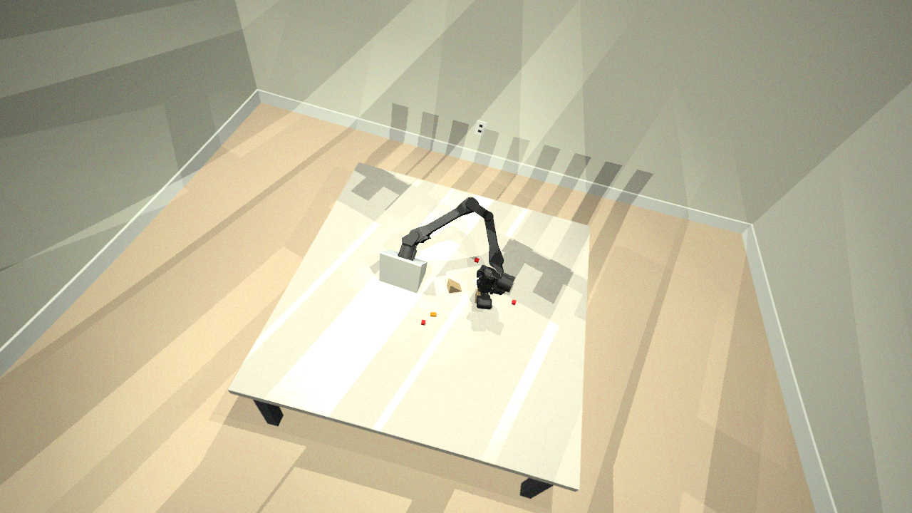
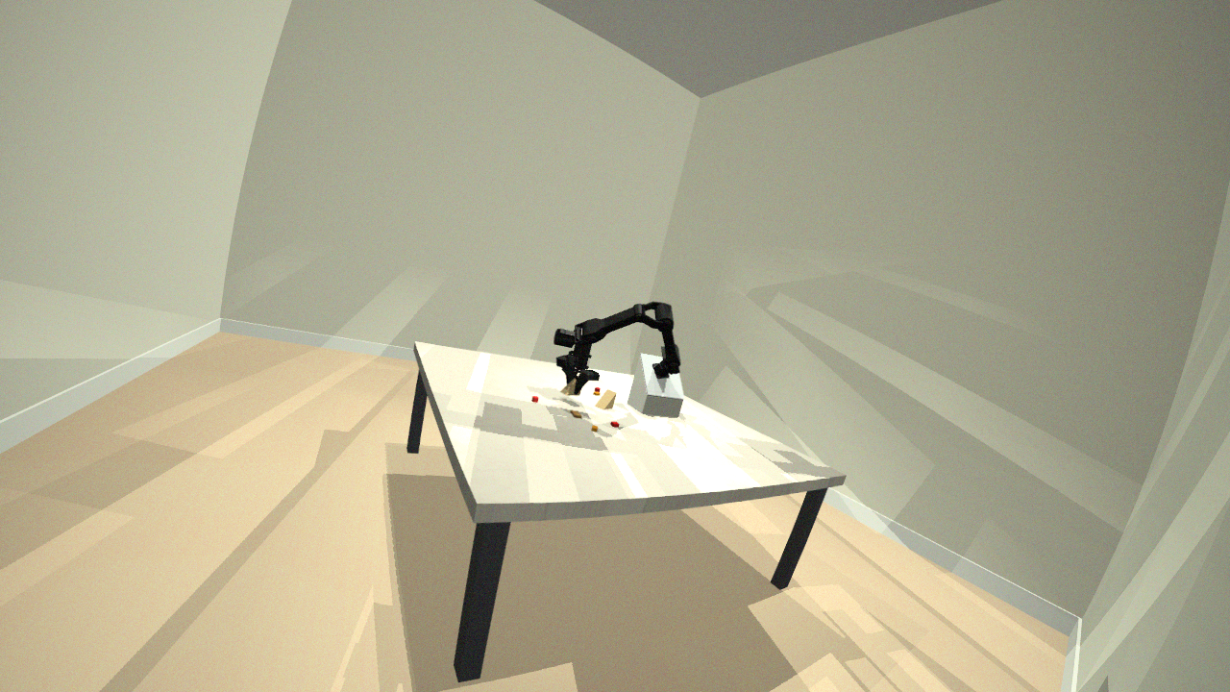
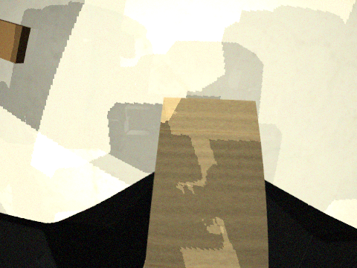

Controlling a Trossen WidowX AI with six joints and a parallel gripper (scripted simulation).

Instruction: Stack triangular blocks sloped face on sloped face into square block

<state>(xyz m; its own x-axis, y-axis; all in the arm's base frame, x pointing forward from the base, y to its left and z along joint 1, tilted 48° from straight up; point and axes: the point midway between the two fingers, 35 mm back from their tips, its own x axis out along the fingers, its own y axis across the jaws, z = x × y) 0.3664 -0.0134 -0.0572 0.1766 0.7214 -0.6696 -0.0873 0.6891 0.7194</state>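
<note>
My gripper tip is 1 cm below the triangular block and 1 cm past it.
</note>
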